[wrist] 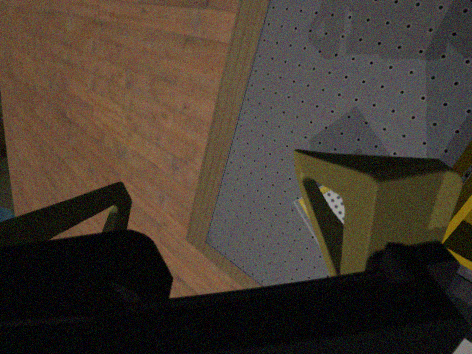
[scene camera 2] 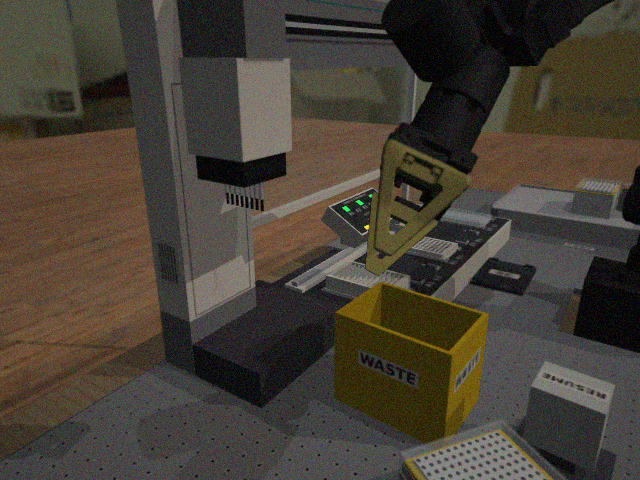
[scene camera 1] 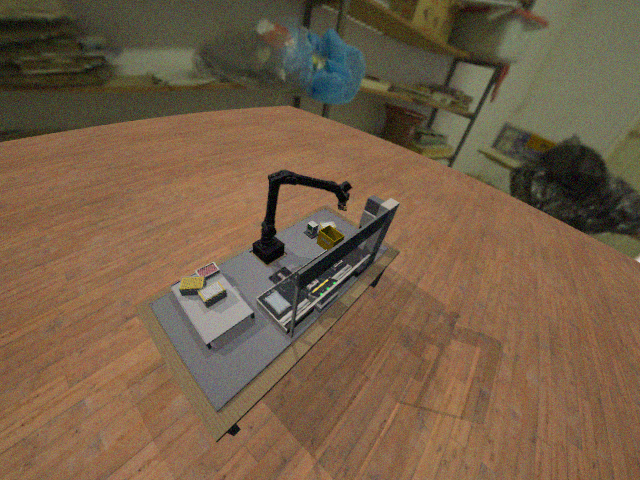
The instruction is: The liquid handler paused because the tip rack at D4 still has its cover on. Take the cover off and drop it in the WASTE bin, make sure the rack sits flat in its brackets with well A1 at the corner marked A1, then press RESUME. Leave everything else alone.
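Places are measured from the arm's base along level axes (x back, y right, z up), in centimetres.
Where they show: gripper, between the fingertips: (wrist: pixel 207 176) (scene camera 2: pixel 376 263) (scene camera 1: pixel 346 205); arm's base, origin of its link: (scene camera 1: pixel 267 243).
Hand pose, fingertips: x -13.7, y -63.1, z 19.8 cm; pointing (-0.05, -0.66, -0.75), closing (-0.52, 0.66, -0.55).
Note:
Each offset is from my fingertips to the top centre of the thing. "*": to the spot under its first point.
My gripper (scene camera 1: pixel 342 208) (scene camera 2: pixel 377 271) (wrist: pixel 207 176) is open and empty, with its yellow fingers wide apart. It hangs high over the bench end near the bin. The yellow WASTE bin @[dy +19.0, dx -6.7, dz -15.1 cm] (scene camera 1: pixel 329 238) (scene camera 2: pixel 392 361) stands upright, and part of it shows at the right edge of the wrist view (wrist: pixel 461 227). A rack with a white, holed top and yellow edge @[* dy +8.4, dx +7.7, dz -21.6 cm] (scene camera 2: pixel 480 457) (wrist: pixel 334 202) lies on the bench beside the bin, with a clear rim around it. The RESUME box @[dy +21.5, dx +12.1, dz -18.2 cm] (scene camera 1: pixel 311 228) (scene camera 2: pixel 573 384) stands beside it. I cannot read a D4 or A1 mark.
The liquid handler's white pipetting head @[dy +10.8, dx -28.9, dz +15.9 cm] (scene camera 2: pixel 263 105) hangs left of the bin. Its dark deck holds white plates @[dy +33.7, dx -23.7, dz -20.0 cm] (scene camera 2: pixel 367 279) @[dy +58.3, dx -26.3, dz -21.7 cm] (scene camera 2: pixel 434 248) and a lit status panel @[* dy +51.3, dx -40.7, dz -15.6 cm] (scene camera 2: pixel 351 211). A low grey platform @[dy +113.4, dx -5.9, dz -22.0 cm] (scene camera 1: pixel 224 320) carries yellow and red racks @[dy +118.1, dx +5.5, dz -15.6 cm] (scene camera 1: pixel 191 284) @[dy +107.0, dx +12.4, dz -19.5 cm] (scene camera 1: pixel 207 270).

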